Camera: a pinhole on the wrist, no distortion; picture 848 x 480 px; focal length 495.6 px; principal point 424.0 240.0 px. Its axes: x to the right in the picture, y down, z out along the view. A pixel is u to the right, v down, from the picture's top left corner.
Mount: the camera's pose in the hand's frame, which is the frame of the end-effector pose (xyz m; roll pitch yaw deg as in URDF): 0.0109 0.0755 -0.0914 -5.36 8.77 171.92
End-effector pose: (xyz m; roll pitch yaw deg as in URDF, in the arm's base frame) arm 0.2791 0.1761 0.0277 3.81 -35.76 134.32
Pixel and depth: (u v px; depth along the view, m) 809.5 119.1 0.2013
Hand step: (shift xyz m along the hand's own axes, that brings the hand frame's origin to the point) -0.1690 0.1314 0.0873
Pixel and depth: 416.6 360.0 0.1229
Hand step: -0.0111 0.0371 0.0271
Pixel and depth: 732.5 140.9 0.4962
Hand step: -0.3599 0.1811 0.3589
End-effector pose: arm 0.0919 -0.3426 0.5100 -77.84 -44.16 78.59
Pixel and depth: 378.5 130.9 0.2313
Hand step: 0.0003 0.1064 0.1441
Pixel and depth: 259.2 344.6 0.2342
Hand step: 0.0426 -0.0008 0.1464
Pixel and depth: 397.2 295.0 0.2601
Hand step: -0.0215 0.0265 0.1640
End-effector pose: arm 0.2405 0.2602 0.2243 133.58 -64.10 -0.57
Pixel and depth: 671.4 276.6 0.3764
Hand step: -0.2380 0.0474 0.2478
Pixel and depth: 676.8 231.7 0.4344
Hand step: -0.2760 0.0826 0.3029
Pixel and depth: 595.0 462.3 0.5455
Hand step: -0.2932 -0.1789 0.3941
